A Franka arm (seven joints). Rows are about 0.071 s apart.
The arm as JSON. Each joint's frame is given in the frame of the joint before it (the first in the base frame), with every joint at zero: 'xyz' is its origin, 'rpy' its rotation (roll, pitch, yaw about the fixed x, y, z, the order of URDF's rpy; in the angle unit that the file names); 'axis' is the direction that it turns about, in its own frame. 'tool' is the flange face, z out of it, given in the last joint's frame.
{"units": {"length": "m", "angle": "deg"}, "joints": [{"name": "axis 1", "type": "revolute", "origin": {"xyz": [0.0, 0.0, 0.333], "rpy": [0.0, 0.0, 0.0]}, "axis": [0.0, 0.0, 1.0]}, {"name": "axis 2", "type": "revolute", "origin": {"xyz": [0.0, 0.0, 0.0], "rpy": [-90.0, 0.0, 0.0]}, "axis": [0.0, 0.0, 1.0]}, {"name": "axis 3", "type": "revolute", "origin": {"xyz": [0.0, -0.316, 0.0], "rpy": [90.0, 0.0, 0.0]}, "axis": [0.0, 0.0, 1.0]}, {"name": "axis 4", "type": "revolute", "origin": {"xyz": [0.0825, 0.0, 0.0], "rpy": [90.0, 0.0, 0.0]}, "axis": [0.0, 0.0, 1.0]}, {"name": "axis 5", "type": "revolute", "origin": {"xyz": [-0.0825, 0.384, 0.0], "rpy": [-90.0, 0.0, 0.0]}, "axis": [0.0, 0.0, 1.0]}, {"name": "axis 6", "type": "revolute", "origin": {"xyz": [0.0, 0.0, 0.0], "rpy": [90.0, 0.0, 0.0]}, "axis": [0.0, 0.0, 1.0]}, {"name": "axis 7", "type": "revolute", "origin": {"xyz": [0.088, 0.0, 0.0], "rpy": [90.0, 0.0, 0.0]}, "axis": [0.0, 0.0, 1.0]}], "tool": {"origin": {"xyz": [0.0, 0.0, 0.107], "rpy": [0.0, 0.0, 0.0]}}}
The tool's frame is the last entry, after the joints.
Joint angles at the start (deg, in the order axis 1, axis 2, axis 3, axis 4, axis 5, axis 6, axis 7): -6.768, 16.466, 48.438, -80.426, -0.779, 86.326, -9.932
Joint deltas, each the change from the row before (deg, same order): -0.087, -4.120, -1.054, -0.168, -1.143, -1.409, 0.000; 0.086, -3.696, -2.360, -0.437, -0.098, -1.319, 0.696; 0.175, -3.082, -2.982, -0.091, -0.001, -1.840, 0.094; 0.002, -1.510, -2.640, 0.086, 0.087, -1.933, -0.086; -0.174, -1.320, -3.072, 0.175, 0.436, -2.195, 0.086; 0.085, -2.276, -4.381, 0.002, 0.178, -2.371, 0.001; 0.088, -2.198, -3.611, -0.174, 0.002, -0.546, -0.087; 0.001, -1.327, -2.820, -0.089, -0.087, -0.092, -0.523; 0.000, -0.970, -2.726, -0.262, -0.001, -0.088, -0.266; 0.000, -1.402, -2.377, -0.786, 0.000, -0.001, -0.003
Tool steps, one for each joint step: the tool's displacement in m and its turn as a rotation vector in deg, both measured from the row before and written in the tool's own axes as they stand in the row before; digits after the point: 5 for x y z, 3 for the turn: -0.01660, -0.00956, -0.02427, -4.407, 0.433, 1.011; -0.01772, 0.00198, -0.01953, -2.982, 0.235, 2.886; -0.01889, 0.01042, -0.01765, -2.212, -0.153, 2.914; -0.01398, 0.01659, -0.00804, -0.743, -0.918, 2.583; -0.01543, 0.02219, -0.00695, -0.069, -1.089, 3.310; -0.02298, 0.02788, -0.01239, -0.659, -0.698, 4.384; -0.01876, 0.02285, -0.01347, -0.887, 0.976, 3.568; -0.01240, 0.02071, -0.00866, -0.509, 0.866, 2.393; -0.01028, 0.02117, -0.00476, -0.154, 0.451, 2.502; -0.01160, 0.01696, -0.00446, -0.286, 0.417, 2.432
